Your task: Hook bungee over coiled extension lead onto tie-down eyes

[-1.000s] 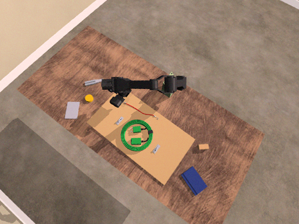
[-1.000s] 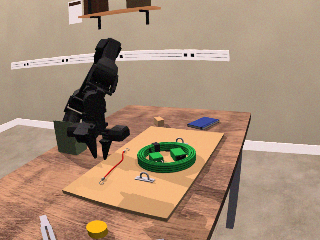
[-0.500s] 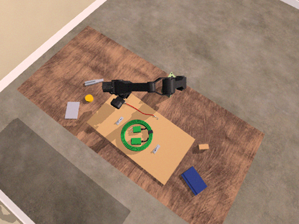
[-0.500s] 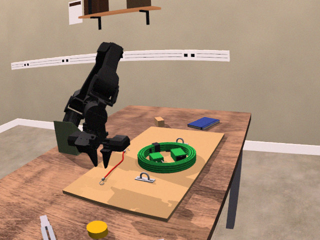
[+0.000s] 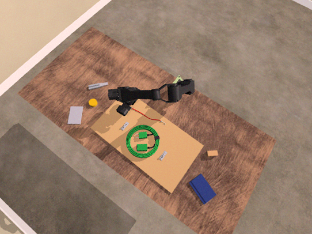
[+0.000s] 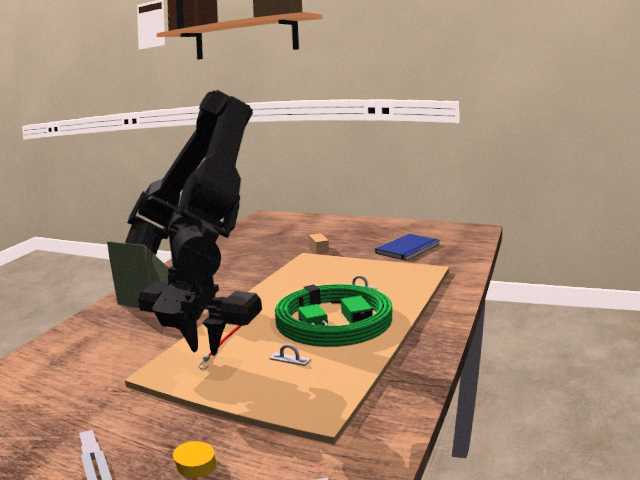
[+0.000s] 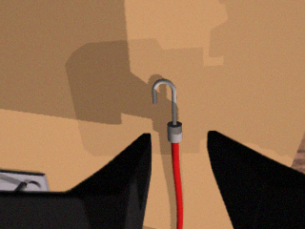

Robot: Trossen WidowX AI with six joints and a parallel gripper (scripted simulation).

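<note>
The extension lead is 19 cm to the left of my hand, 14 cm ahead of it and 3 cm below it. Round my hand: yellow disc: 22 cm to the right, 11 cm ahead, 5 cm below; grey tool: 27 cm to the right, 5 cm below, 2 cm behind; grey plate: 26 cm to the right, 24 cm ahead, 6 cm below.
</note>
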